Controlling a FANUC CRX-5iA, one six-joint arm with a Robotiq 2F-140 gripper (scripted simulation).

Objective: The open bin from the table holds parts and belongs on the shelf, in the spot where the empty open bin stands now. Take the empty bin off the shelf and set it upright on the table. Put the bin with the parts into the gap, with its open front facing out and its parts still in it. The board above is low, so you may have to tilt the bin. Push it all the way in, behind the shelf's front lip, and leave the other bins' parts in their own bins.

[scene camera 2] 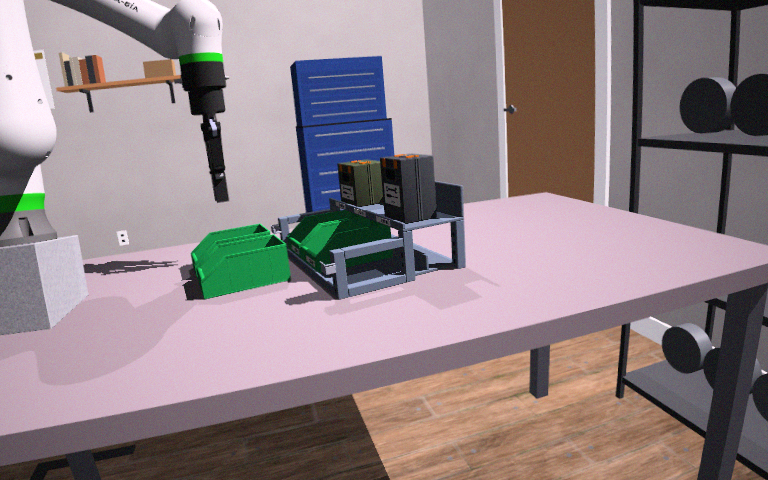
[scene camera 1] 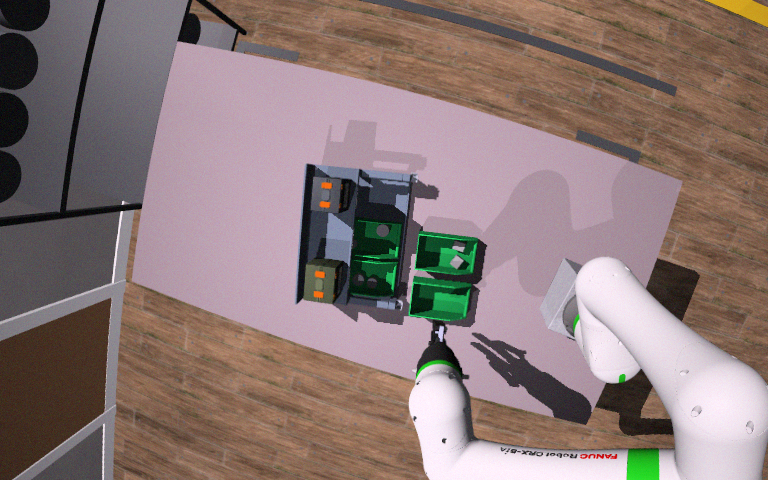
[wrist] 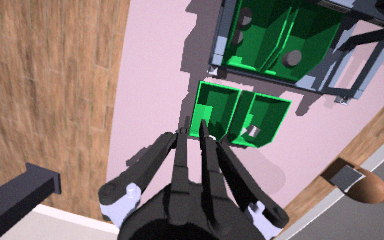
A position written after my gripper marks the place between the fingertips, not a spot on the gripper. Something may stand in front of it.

Observation:
In view: my gripper (scene camera 2: 222,200) and a grey shelf (scene camera 2: 409,259).
The grey shelf also shows in scene camera 1 (scene camera 1: 380,195). My gripper shows as well in the wrist view (wrist: 194,123).

